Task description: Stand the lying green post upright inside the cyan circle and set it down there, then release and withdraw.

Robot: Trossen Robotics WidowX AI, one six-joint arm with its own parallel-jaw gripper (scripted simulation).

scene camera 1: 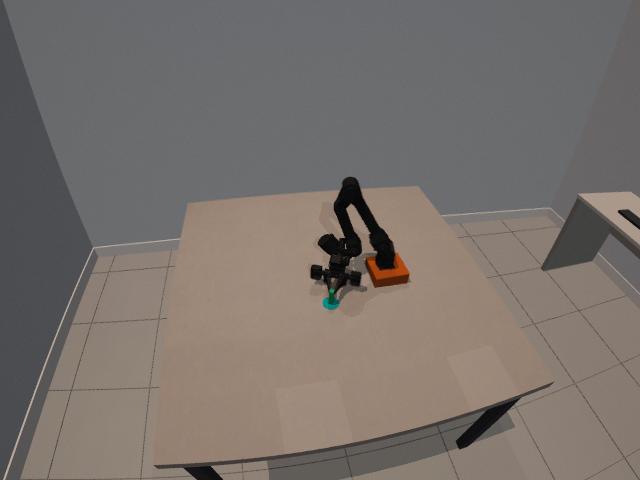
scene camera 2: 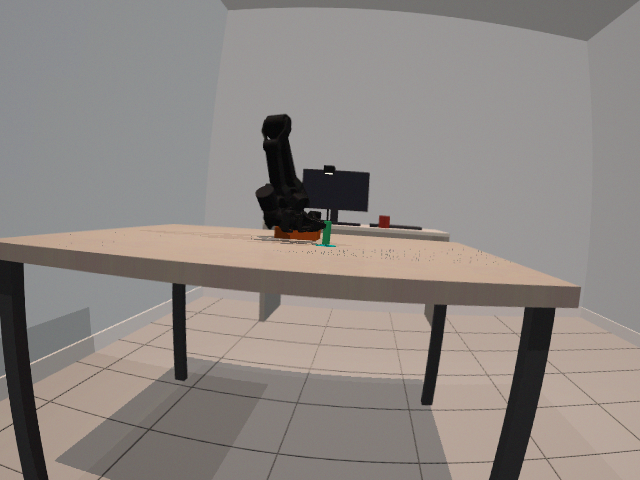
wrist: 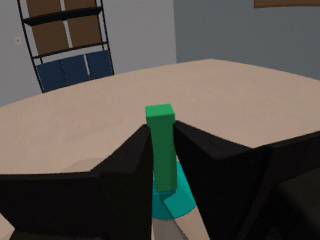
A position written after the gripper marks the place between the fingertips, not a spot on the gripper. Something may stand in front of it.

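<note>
Visible in scene camera 2 is the gripper (scene camera 2: 327, 225), which also appears in scene camera 1 (scene camera 1: 331, 293) and in the wrist view (wrist: 160, 129). The gripper is carrying a green post (wrist: 160, 118), and the scene has a cyan circle (wrist: 169, 204) in it as well.
</note>
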